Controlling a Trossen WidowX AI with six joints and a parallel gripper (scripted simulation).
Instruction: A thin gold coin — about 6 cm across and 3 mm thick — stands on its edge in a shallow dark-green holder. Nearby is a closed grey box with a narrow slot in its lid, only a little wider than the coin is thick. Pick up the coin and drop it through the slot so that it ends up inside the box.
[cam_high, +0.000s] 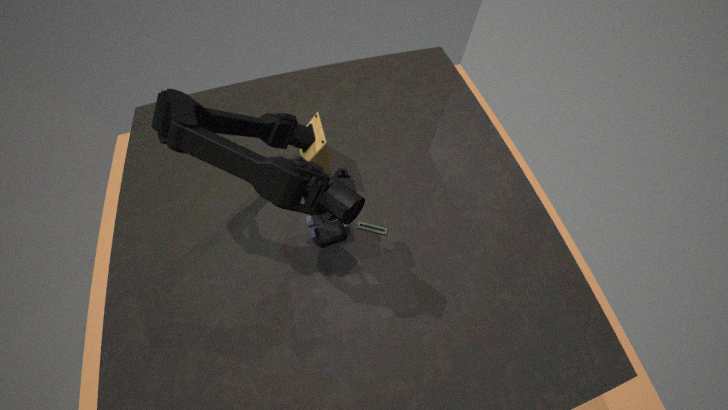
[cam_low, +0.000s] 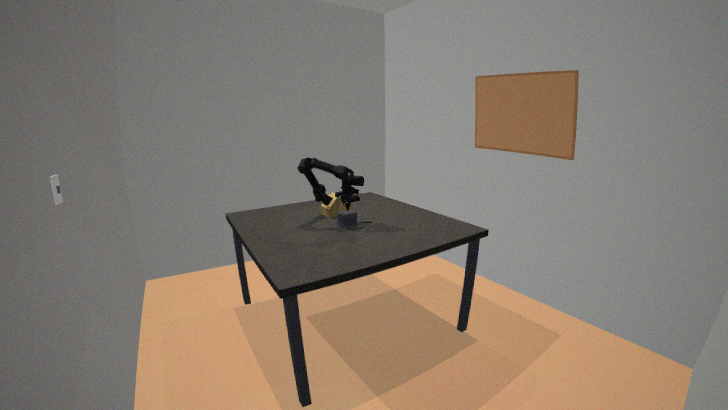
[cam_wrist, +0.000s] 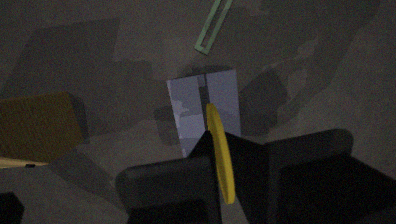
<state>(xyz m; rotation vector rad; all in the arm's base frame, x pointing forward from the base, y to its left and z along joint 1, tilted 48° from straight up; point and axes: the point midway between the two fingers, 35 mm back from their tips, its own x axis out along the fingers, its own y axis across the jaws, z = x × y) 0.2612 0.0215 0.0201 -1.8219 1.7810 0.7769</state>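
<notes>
The gold coin is 2 cm above my gripper tip.
</notes>
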